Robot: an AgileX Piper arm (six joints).
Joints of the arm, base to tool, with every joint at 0 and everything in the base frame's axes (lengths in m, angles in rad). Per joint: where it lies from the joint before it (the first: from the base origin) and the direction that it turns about. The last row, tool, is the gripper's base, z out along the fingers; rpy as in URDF.
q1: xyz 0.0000 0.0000 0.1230 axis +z
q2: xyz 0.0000 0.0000 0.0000 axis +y
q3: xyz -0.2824 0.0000 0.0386 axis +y
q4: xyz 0.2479 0.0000 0.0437 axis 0.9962 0 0.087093
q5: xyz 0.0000 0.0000 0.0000 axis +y
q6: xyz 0.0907 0.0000 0.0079 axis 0.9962 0 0.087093
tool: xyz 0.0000 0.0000 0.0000 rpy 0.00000 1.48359 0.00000
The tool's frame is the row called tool.
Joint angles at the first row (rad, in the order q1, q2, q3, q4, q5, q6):
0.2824, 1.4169, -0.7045, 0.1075, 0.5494, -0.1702
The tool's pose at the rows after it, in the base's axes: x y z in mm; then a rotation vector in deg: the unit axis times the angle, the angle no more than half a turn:
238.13 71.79 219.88 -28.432 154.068 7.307
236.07 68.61 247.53 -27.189 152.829 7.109
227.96 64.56 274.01 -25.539 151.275 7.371
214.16 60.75 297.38 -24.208 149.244 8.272
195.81 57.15 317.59 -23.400 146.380 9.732
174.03 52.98 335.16 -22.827 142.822 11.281
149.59 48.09 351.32 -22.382 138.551 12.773
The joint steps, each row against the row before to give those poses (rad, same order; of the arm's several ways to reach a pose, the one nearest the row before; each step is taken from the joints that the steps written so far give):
-0.0091, -0.0408, -0.0699, -0.0189, 0.0973, 0.0188
-0.0091, -0.0555, -0.0642, -0.0140, 0.0943, 0.0196
-0.0078, -0.0662, -0.0486, -0.0051, 0.0829, 0.0186
-0.0038, -0.0761, -0.0297, 0.0055, 0.0667, 0.0121
-0.0008, -0.0869, -0.0127, 0.0146, 0.0478, 0.0036
0.0000, -0.0962, -0.0022, 0.0161, 0.0356, 0.0009
-0.0001, -0.1034, -0.0005, 0.0159, 0.0292, -0.0002

